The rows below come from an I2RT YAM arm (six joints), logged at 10 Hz.
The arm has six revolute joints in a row. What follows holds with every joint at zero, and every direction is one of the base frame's. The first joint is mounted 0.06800 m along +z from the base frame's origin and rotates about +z. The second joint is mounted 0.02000 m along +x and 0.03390 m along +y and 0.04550 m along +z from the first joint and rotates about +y. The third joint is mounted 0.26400 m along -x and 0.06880 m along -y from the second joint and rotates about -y. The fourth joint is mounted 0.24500 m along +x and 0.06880 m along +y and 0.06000 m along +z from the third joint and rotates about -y. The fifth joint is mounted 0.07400 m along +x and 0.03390 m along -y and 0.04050 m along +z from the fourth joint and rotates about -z. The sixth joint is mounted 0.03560 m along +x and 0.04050 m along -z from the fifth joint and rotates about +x. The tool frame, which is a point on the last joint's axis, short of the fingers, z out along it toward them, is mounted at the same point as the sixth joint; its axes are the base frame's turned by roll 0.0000, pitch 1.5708 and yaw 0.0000 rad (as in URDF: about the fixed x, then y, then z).
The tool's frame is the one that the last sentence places.
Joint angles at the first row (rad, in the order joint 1, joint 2, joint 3, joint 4, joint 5, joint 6):
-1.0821 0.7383 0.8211 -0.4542 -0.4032 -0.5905
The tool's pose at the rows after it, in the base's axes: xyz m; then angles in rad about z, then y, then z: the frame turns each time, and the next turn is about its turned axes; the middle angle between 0 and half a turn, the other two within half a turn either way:
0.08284 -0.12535 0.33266 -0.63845 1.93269 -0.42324
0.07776 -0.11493 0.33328 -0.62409 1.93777 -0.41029
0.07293 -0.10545 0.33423 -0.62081 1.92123 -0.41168
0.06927 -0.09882 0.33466 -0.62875 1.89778 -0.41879
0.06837 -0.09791 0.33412 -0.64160 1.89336 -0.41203
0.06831 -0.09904 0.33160 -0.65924 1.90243 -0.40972
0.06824 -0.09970 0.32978 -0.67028 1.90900 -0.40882
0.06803 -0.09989 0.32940 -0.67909 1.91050 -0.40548
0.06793 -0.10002 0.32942 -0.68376 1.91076 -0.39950
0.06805 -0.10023 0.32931 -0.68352 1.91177 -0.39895
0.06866 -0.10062 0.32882 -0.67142 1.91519 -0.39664
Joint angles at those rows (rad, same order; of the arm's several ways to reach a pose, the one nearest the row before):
-1.0821 0.6905 0.8246 -0.5310 -0.4131 -0.5899
-1.0820 0.6484 0.8257 -0.5821 -0.4254 -0.5853
-1.0821 0.6027 0.8194 -0.6042 -0.4313 -0.5807
-1.0821 0.5647 0.8088 -0.6048 -0.4277 -0.5740
-1.0821 0.5560 0.8036 -0.6015 -0.4163 -0.5603
-1.0821 0.5564 0.7959 -0.6006 -0.3984 -0.5552
-1.0821 0.5563 0.7904 -0.6006 -0.3872 -0.5527
-1.0820 0.5556 0.7891 -0.6002 -0.3787 -0.5466
-1.0821 0.5556 0.7891 -0.5999 -0.3743 -0.5389
-1.0820 0.5567 0.7891 -0.5999 -0.3744 -0.5388
-1.0820 0.5605 0.7891 -0.6014 -0.3852 -0.5426

